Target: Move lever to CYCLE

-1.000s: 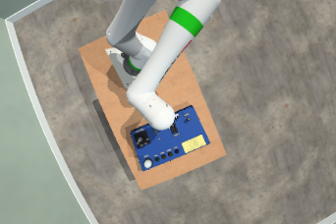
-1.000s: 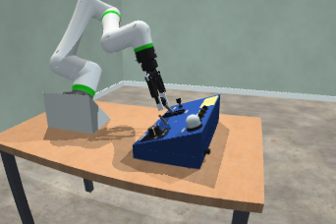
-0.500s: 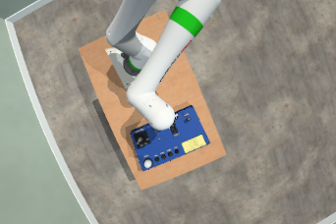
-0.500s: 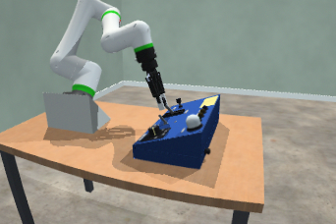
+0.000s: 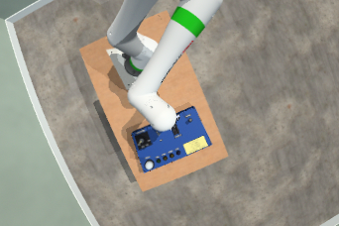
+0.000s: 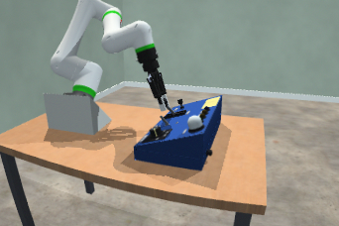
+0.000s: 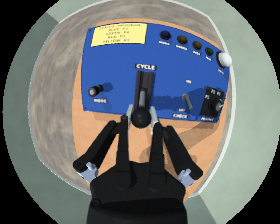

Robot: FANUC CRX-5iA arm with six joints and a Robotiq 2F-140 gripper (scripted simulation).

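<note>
Right now the black ball-topped lever is 30 mm ahead of my hand and 20 mm below it. Round my hand: small black toggle: 120 mm to the left, 60 mm ahead, 30 mm below; blue sloped console: 80 mm ahead, 70 mm to the right, 60 mm below.
</note>
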